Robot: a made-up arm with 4 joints. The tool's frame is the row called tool. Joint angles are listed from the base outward.
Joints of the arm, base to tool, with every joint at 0 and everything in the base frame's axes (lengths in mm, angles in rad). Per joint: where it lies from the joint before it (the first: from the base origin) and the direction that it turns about. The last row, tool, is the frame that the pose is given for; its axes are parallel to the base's.
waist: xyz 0 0 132 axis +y
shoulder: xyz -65 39 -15 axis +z
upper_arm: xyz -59 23 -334 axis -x
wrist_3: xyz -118 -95 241 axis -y
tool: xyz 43 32 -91
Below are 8 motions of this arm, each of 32 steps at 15 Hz.
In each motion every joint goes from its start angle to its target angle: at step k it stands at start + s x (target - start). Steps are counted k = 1, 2, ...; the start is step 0. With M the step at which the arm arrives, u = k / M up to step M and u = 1 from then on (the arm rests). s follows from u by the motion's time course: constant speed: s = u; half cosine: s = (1 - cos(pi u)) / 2; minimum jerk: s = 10 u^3 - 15 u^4 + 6 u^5.
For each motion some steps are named. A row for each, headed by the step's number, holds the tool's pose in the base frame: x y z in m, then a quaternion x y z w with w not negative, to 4 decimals.
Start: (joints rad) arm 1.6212 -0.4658 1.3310 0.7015
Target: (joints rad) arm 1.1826 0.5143 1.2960 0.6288
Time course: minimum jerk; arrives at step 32
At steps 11, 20, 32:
11: -0.2440 0.2532 0.2205 -0.3606 0.3868 0.5011 0.6850
20: -0.2809 0.2061 0.2594 -0.2575 0.1833 0.5537 0.7704
32: -0.3080 0.1620 0.2614 -0.2007 0.0631 0.5845 0.7837

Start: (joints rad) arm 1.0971 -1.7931 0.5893 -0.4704
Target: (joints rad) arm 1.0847 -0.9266 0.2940 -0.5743
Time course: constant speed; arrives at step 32
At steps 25, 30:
25: -0.2355 0.2139 0.1614 -0.2838 0.6744 -0.4624 0.5007
30: -0.2498 0.2002 0.1870 -0.2518 0.6907 -0.4146 0.5363

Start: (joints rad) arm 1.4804 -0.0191 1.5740 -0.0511
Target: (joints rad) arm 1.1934 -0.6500 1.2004 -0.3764
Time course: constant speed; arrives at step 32
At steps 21, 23, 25, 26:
21: -0.2849 0.2381 0.2049 -0.6076 0.6342 0.1486 0.4545
23: -0.2821 0.2398 0.1958 -0.6080 0.6440 0.1166 0.4494
25: -0.2791 0.2415 0.1869 -0.6073 0.6533 0.0844 0.4442
26: -0.2775 0.2423 0.1825 -0.6065 0.6576 0.0682 0.4416

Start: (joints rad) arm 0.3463 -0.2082 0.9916 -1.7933
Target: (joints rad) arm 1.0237 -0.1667 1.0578 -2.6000
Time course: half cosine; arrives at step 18
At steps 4, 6, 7, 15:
4: -0.3440 0.2723 0.0986 -0.2954 0.8189 -0.3846 0.3069
6: -0.3435 0.2816 0.1335 -0.2968 0.8431 -0.3878 0.2250
7: -0.3411 0.2871 0.1537 -0.2976 0.8536 -0.3898 0.1755
15: -0.2825 0.3257 0.2835 0.3031 -0.8376 0.4054 0.2056

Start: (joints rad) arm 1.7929 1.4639 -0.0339 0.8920
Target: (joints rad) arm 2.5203 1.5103 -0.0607 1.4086
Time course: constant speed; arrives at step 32
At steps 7, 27, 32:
7: -0.1055 -0.0425 0.1998 0.6705 0.3495 0.0473 0.6528
27: -0.0501 -0.0428 0.2109 0.6467 0.3917 -0.2191 0.6168
32: -0.0380 -0.0445 0.2088 0.6242 0.4017 -0.2832 0.6073

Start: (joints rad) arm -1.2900 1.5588 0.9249 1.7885
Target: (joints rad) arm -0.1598 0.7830 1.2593 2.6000
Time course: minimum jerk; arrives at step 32
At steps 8, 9, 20, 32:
8: -0.0108 -0.0413 -0.2034 0.1156 0.6697 -0.6784 0.2791
9: -0.0259 -0.0359 -0.2095 0.1038 0.6774 -0.6749 0.2737
20: -0.2862 0.0844 -0.1921 -0.0446 0.7637 -0.6256 0.1531
32: -0.3804 0.1540 -0.1162 -0.1026 0.7761 -0.6171 0.0789

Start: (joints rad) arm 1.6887 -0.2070 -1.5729 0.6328
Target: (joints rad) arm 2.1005 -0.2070 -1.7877 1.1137
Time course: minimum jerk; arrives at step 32
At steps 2, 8, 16, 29, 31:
2: -0.3875 -0.1092 0.3661 0.2132 0.2906 -0.6751 0.6436
8: -0.3819 -0.1125 0.3812 0.1859 0.2838 -0.6909 0.6384
16: -0.3550 -0.1250 0.4419 0.0699 0.2573 -0.7407 0.6167
29: -0.3084 -0.1382 0.5199 -0.0904 0.2246 -0.7723 0.5873
31: -0.3077 -0.1383 0.5210 -0.0927 0.2242 -0.7725 0.5869

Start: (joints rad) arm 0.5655 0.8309 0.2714 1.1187
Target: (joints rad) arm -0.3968 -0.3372 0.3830 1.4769
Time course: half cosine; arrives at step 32
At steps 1, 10, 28, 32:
1: -0.1691 0.0008 0.1195 0.2146 -0.3015 0.3581 0.8572
10: -0.1715 0.0271 0.0954 0.0939 -0.4277 0.2982 0.8481
28: -0.0914 0.1256 0.0216 -0.2337 -0.7513 -0.0244 0.6167
32: -0.0840 0.1299 0.0208 -0.2456 -0.7608 -0.0448 0.5990

